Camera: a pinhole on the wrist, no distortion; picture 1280 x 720 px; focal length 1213.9 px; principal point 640.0 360.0 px. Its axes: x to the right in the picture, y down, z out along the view. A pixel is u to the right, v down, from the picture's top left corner.
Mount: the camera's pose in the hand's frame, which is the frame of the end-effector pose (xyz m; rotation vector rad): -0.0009 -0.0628 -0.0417 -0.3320 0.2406 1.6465
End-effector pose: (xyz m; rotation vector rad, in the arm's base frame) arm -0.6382 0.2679 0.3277 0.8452 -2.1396 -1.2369
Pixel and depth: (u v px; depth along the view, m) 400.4 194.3 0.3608
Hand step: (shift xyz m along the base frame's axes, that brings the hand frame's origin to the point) -0.2445 0.1609 -0.1384
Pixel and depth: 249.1 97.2 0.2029
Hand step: -0.1308 0.0535 -0.1154
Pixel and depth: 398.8 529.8 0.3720
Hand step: -0.1797 0.2358 -0.1627
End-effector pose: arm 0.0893 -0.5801 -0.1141 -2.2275 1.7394 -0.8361
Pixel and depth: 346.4 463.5 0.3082
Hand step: 0.1625 -0.0018 -0.2236
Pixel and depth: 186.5 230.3 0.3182
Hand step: 0.2129 -0.0566 -0.2115
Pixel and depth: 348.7 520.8 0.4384
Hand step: 0.2161 0.0061 -0.3500
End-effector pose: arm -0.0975 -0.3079 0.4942 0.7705 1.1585 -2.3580
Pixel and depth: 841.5 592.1 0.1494
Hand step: 0.0115 -0.0721 0.0654
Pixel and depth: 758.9 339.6 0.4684
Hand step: -0.0080 -0.3875 0.1263
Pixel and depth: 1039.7 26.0 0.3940
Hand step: -0.0196 -0.3571 -0.0207
